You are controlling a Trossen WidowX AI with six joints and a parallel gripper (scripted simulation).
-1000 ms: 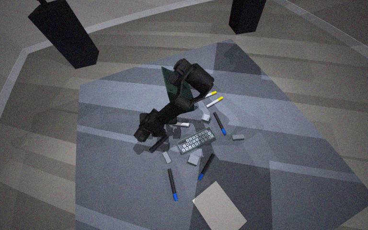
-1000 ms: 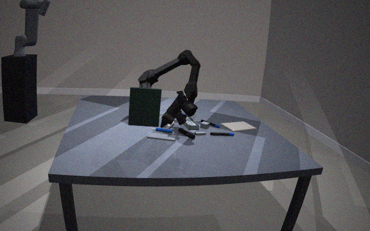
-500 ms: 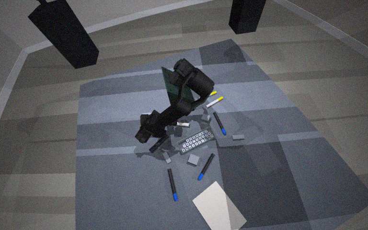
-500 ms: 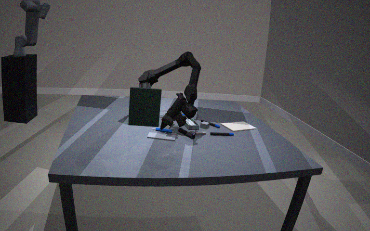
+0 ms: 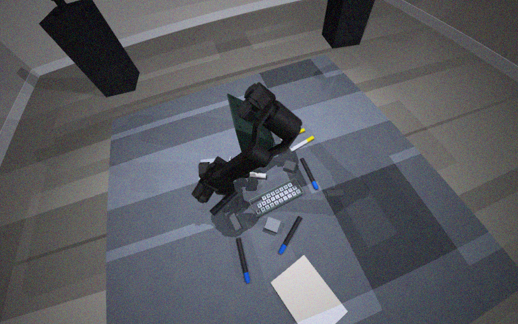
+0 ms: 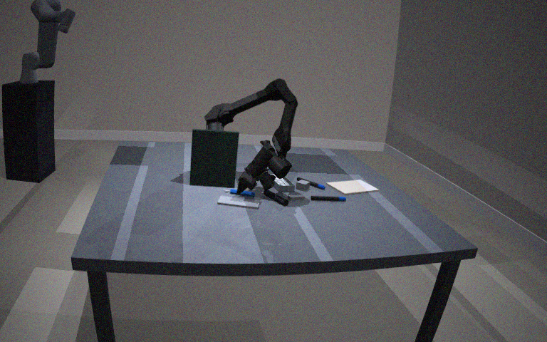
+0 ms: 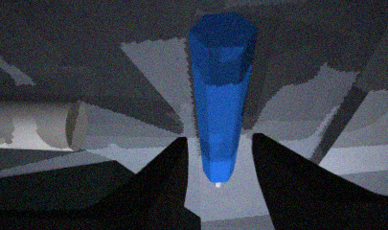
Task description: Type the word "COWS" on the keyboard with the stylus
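The dark cylinder lies 14 cm ahead of my gripper tip and 4 cm to the right of it. Round my gripper tip: B key 17 cm ahead, 13 cm to the left, 1 cm above; blue stylus 2 cm behind; grey slab 9 cm to the right.
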